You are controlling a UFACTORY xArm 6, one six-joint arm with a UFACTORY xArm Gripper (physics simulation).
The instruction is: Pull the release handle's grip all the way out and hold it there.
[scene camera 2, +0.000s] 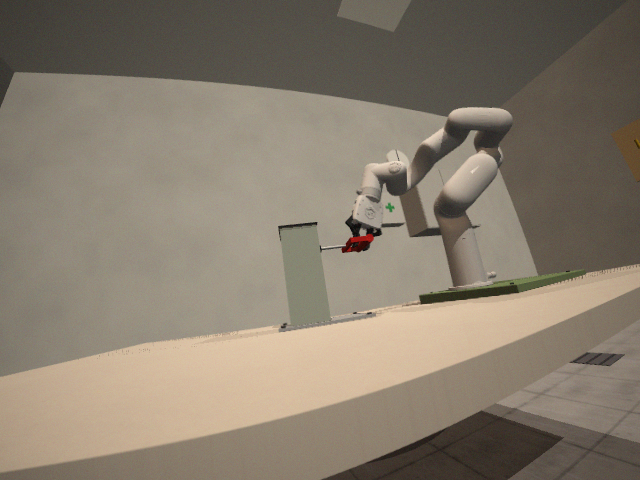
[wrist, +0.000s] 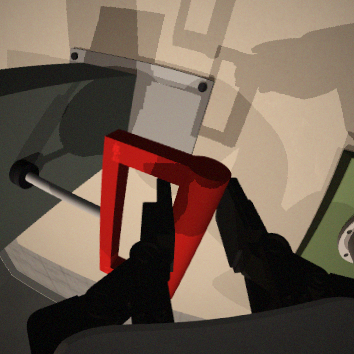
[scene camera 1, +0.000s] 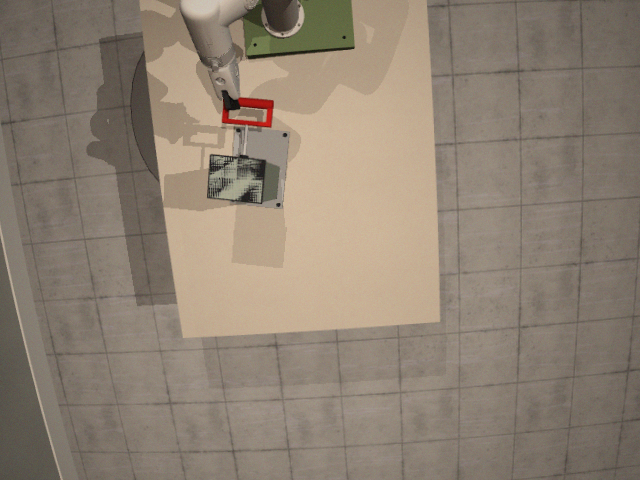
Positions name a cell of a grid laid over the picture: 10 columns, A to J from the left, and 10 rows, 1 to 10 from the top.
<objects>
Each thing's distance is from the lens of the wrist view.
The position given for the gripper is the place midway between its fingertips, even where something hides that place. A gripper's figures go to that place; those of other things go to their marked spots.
gripper (wrist: F6): 0.12 m
grey base plate (wrist: E3): 0.32 m
</objects>
